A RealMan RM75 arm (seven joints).
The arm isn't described. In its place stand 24 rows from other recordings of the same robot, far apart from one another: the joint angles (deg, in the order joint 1, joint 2, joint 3, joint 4, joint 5, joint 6, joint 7), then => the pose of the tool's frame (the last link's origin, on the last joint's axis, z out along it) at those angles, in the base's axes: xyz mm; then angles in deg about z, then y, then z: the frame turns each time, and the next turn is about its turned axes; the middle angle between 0 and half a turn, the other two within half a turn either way.
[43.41 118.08 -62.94 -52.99 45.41 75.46 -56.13] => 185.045, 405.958, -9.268, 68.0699, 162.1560, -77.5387
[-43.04 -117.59 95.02 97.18 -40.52 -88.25 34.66] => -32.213, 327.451, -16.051, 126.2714, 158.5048, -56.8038
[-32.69 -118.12 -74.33 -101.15 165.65 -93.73 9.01] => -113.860, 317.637, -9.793, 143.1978, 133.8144, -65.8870
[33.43 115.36 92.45 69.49 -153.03 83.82 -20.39] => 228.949, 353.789, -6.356, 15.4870, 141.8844, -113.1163
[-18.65 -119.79 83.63 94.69 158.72 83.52 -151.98] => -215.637, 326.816, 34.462, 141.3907, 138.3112, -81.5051
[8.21 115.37 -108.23 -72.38 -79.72 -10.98 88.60] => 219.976, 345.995, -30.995, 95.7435, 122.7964, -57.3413
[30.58 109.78 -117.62 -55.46 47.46 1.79 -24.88] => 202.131, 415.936, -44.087, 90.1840, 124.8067, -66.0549
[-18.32 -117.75 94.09 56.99 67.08 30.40 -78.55] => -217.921, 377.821, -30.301, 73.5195, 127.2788, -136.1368
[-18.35 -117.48 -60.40 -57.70 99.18 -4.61 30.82] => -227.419, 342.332, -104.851, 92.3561, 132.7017, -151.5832
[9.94 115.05 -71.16 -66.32 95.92 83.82 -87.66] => 226.950, 290.586, 39.543, 143.0701, 141.7696, -14.9090
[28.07 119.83 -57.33 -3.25 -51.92 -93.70 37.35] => 259.079, 302.631, -19.857, 133.0514, 103.7794, -22.5918
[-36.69 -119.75 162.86 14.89 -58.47 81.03 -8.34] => -193.090, 336.724, -66.694, 46.3860, 103.9386, -141.4515
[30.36 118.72 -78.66 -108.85 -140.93 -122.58 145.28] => 125.603, 268.028, 56.314, 6.1014, 152.7723, -149.2995
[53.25 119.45 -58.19 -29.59 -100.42 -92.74 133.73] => 96.140, 363.694, -47.552, -167.9695, 146.4413, 69.5777
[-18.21 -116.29 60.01 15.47 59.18 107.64 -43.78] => -270.484, 253.238, 23.145, 32.7128, 105.8913, -158.9838
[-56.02 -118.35 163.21 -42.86 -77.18 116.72 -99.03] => -136.332, 376.851, 156.662, 19.0525, 93.7952, -176.3742
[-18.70 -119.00 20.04 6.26 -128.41 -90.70 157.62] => -359.646, 274.023, 78.671, 76.1644, 71.9282, -136.5049
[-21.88 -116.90 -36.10 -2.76 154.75 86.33 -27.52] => -306.142, 265.450, -40.501, 55.3372, 115.9401, -148.2528
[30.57 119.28 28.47 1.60 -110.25 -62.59 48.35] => 337.379, 350.493, -9.135, 93.5838, 96.8876, -10.5611
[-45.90 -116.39 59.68 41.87 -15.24 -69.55 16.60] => -276.649, 406.476, 9.241, 157.8598, 140.6478, -97.3328
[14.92 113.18 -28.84 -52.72 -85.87 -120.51 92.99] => 268.023, 240.665, 147.093, 151.9142, 122.3838, -7.3348
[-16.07 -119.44 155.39 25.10 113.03 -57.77 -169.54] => -318.721, 269.304, -92.882, 87.4399, 107.6047, -129.7620
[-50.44 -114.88 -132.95 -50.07 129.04 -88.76 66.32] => -146.285, 417.634, 36.781, 61.8181, 164.6238, -145.6758
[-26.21 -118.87 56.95 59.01 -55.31 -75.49 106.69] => -262.104, 357.624, 19.982, 90.1265, 155.1683, -90.5932
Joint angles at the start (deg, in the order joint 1, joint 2, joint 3, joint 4, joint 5, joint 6, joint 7): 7.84 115.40 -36.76 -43.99 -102.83 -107.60 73.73
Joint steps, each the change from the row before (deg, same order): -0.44 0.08 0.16 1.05 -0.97 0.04 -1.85; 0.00 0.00 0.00 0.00 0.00 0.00 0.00; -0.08 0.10 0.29 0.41 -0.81 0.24 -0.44; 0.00 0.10 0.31 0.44 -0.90 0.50 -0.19; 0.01 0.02 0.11 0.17 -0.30 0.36 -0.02; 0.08 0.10 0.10 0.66 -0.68 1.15 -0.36; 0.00 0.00 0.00 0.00 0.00 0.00 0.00; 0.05 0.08 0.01 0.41 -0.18 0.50 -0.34; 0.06 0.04 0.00 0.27 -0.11 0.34 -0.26
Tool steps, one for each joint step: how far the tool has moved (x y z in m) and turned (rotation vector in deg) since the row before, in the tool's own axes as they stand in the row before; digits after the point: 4 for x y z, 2 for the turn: 0.0069 0.0031 -0.0011 0.02 0.46 -0.23; 0.0000 0.0000 0.0000 0.00 0.00 0.00; 0.0034 0.0007 -0.0001 0.19 0.46 0.28; 0.0035 0.0000 0.0003 0.35 0.59 0.52; 0.0013 -0.0005 0.0001 0.30 0.26 0.22; 0.0039 -0.0014 0.0014 0.75 0.63 0.43; 0.0000 0.0000 0.0000 0.00 0.00 0.00; 0.0018 -0.0004 0.0011 0.28 0.12 0.09; 0.0010 -0.0004 0.0008 0.18 0.09 -0.01
